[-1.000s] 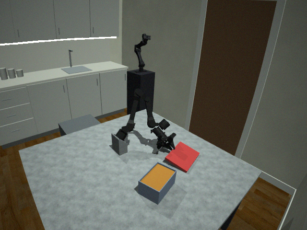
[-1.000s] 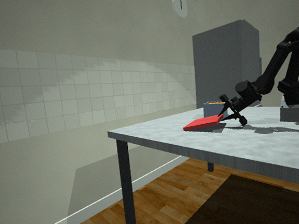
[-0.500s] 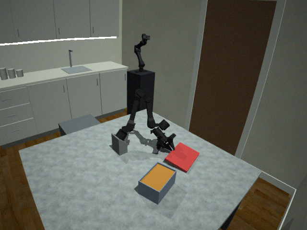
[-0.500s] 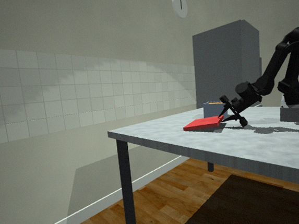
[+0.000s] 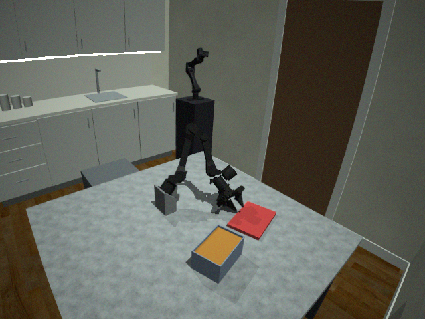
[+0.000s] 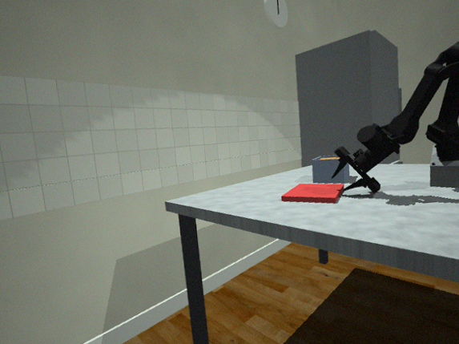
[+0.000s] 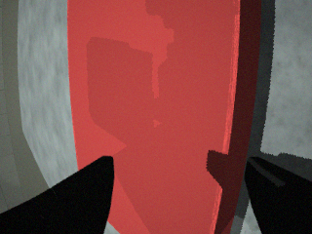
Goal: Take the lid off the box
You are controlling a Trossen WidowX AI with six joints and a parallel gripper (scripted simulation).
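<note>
The red lid is 10 cm ahead of my hand, 2 cm to the left of it and 5 cm below it. Also, from my hand: storage box 16 cm ahead, 32 cm to the right, 1 cm below.
</note>
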